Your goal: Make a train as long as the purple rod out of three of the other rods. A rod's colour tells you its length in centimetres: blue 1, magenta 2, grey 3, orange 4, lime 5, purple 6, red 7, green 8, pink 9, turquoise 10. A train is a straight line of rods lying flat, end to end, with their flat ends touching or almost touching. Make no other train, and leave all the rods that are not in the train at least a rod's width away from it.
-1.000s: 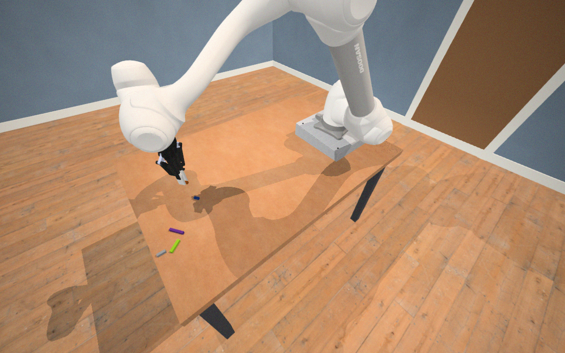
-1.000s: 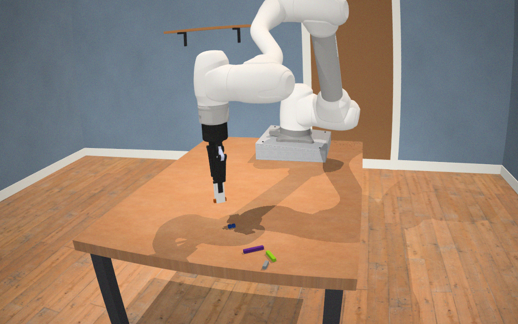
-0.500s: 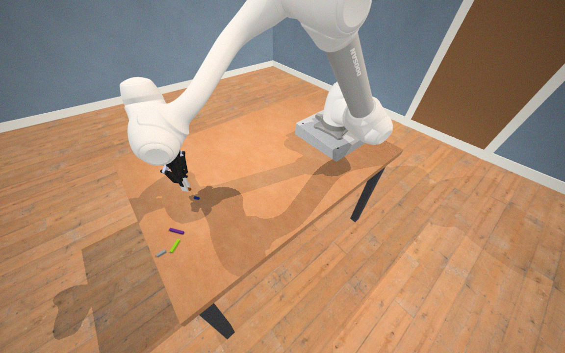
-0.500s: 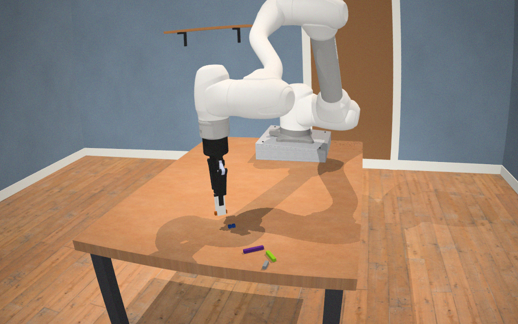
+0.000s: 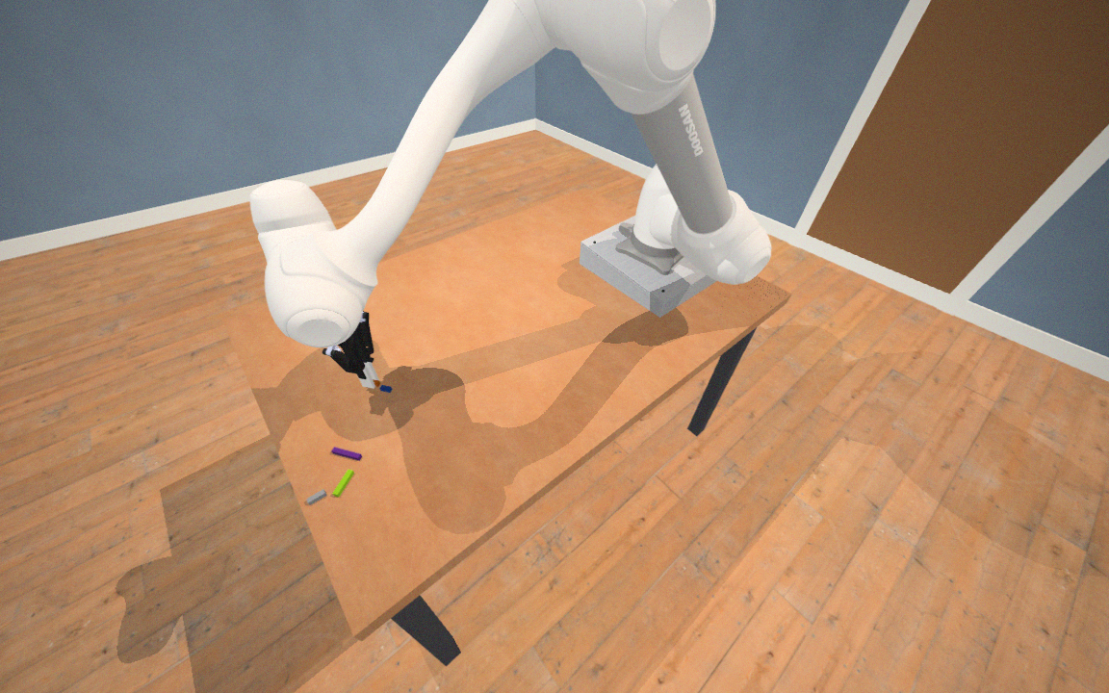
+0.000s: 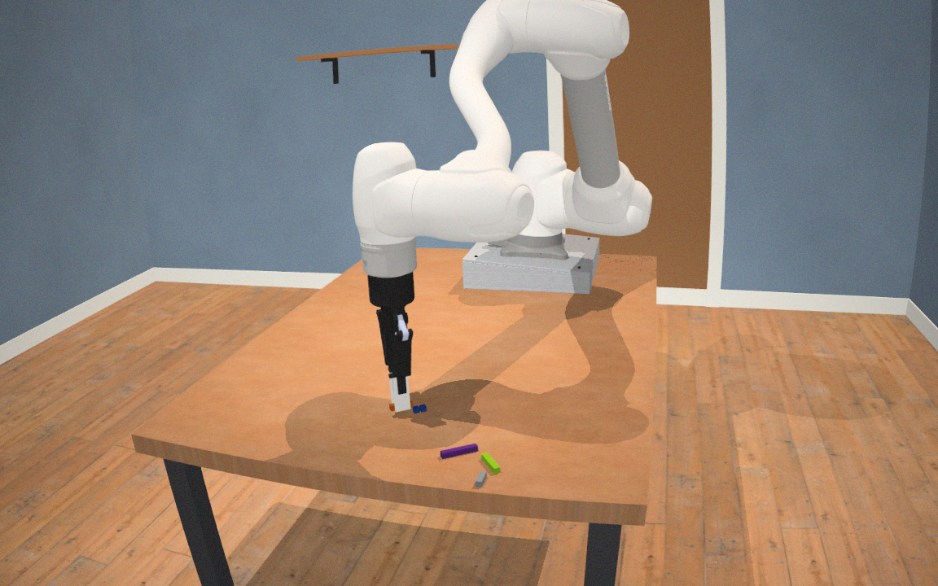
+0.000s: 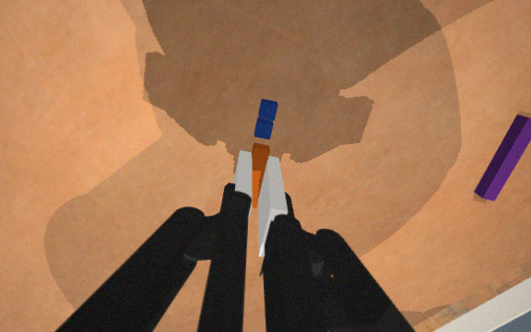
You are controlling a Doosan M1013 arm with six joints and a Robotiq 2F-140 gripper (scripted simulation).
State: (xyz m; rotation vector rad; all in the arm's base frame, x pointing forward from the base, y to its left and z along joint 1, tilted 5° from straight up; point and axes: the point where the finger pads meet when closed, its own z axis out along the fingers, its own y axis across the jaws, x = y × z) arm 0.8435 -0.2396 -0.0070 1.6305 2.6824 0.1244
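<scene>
Right now my hand is 30 mm above the orange rod. Round my hand: grey rod: 210 mm ahead, 150 mm to the left, 40 mm below; then lime rod: 170 mm ahead, 160 mm to the left, 40 mm below; then purple rod: 130 mm ahead, 110 mm to the left, 40 mm below.
</scene>
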